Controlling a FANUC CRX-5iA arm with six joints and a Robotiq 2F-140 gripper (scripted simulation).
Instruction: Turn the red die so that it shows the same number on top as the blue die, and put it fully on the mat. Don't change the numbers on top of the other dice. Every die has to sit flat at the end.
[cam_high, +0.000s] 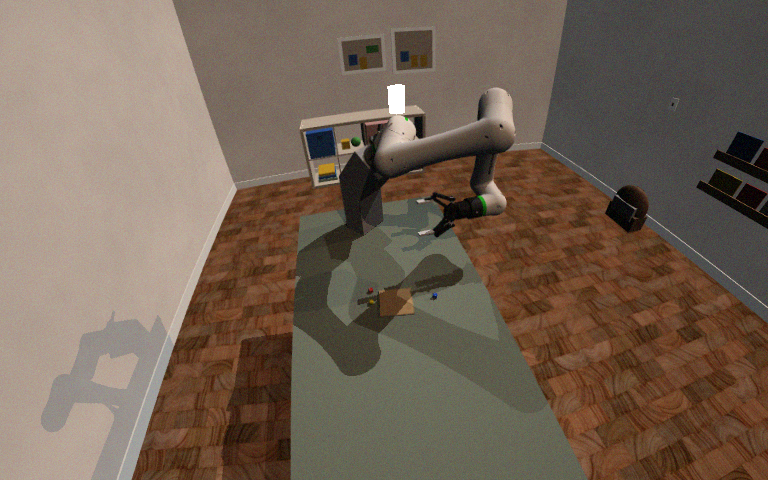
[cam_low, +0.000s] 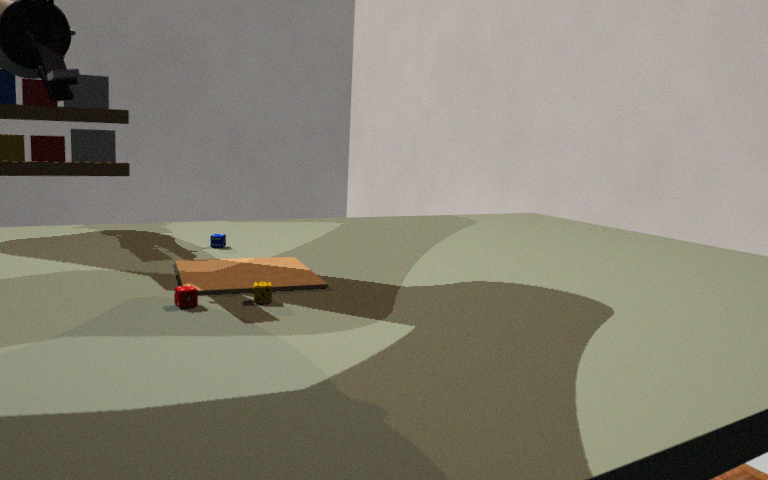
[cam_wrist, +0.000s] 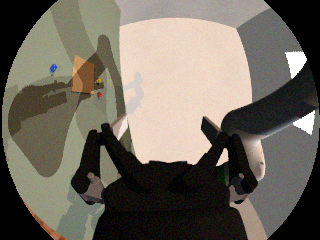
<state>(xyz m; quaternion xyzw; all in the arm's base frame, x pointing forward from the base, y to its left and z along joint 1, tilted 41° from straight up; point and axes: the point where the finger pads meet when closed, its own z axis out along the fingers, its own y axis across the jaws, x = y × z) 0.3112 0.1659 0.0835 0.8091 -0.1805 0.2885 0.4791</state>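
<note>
My hand is 22 cm short of the yellow die, 21 cm to the left of it and 27 cm above it. Also, from my hand: red die (15 cm ahead, 22 cm to the right, 27 cm below); blue die (18 cm ahead, 6 cm to the left, 27 cm below); tan mat (21 cm ahead, 10 cm to the right, 28 cm below).
</note>
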